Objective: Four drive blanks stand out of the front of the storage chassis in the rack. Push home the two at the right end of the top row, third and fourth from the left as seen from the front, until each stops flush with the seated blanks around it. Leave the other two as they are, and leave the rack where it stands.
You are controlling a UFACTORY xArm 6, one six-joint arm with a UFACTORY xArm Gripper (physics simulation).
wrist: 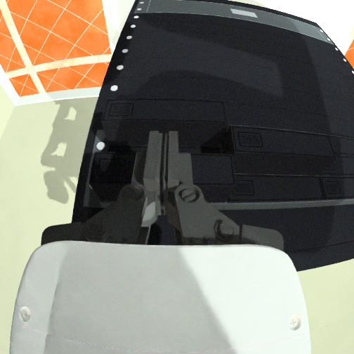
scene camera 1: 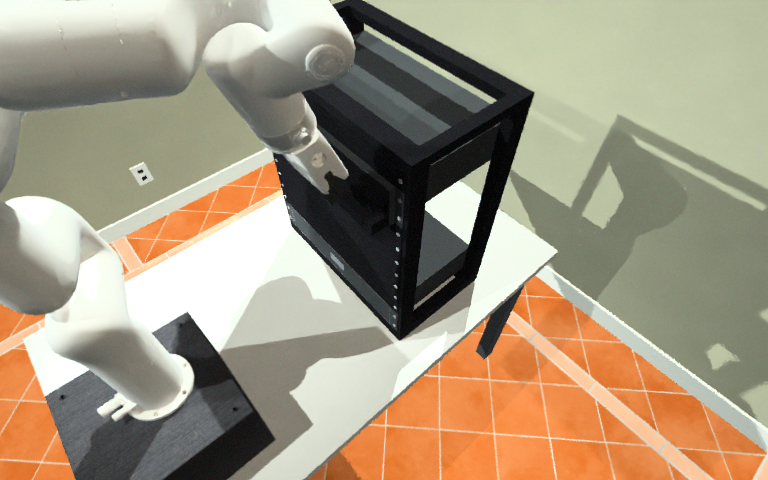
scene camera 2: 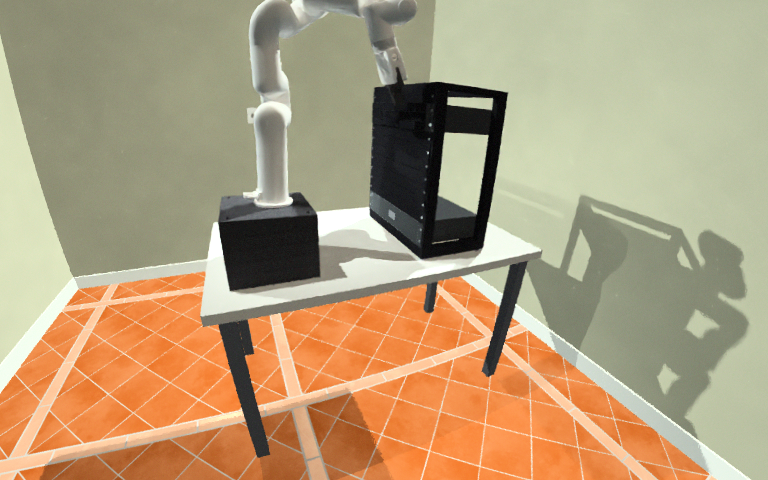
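The black rack stands upright; its front shows upside down in the wrist view. There, the top-row third blank looks flush with its neighbours. The fourth top-row blank stands out a short way, partly hidden by the fingers. Below these, the row's fourth blank and third blank stand out clearly. My gripper is shut and empty, its tips over the fourth top-row blank's left part as seen from the front. Contact is hard to tell, black on black.
The rack stands on the white table, facing the black base box that carries the arm. The rack's top frame is close beneath my wrist. A grey panel crosses the rack's front bottom.
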